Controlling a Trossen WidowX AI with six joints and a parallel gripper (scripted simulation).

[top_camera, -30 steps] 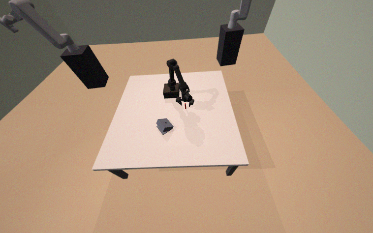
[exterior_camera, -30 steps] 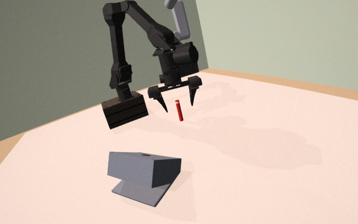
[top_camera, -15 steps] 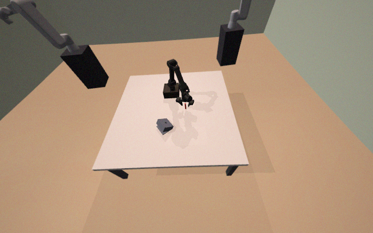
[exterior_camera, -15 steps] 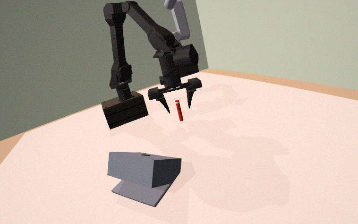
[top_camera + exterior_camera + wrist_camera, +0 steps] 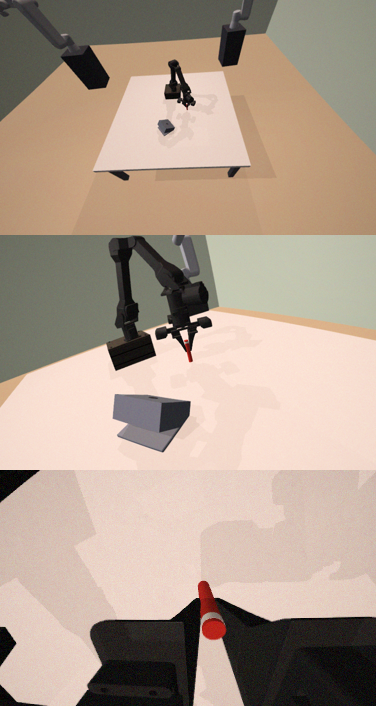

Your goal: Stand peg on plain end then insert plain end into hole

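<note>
My gripper tip is 200 mm short of the grey sloped panel and 230 mm to the left of it. Also, from my gripper tip: flat grey base plate: 210 mm ahead, 250 mm to the right, 40 mm below; red peg: 20 mm above.
</note>
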